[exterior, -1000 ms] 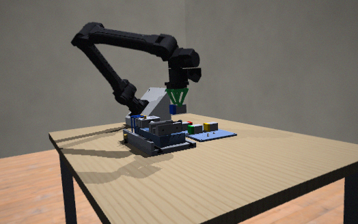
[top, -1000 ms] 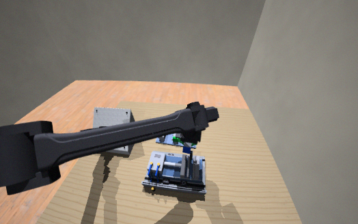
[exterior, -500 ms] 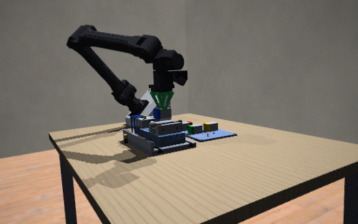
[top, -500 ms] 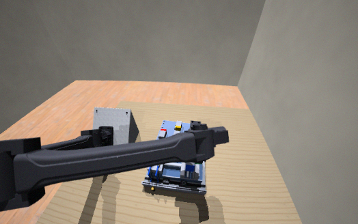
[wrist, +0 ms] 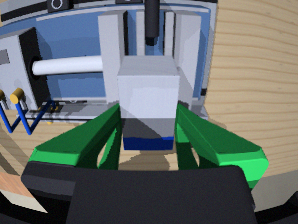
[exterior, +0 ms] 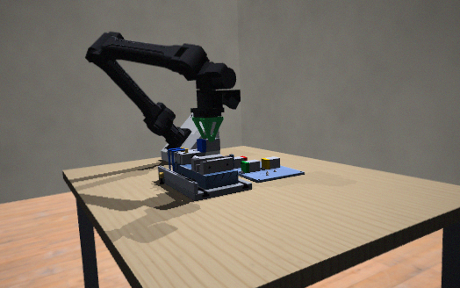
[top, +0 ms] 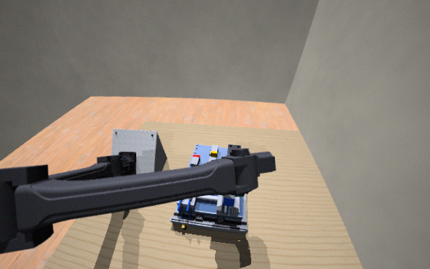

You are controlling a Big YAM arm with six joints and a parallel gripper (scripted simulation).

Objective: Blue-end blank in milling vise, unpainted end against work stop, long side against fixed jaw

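Right now my hand is 2 cm above the blue-ended blank. From my hand the other things lie so: dark work stop rod: 7 cm below, 5 cm to the left, 1 cm ahead; green-ended blank: 22 cm to the left, 13 cm below, 8 cm behind; vise: 12 cm below, 7 cm behind, 1 cm to the left.
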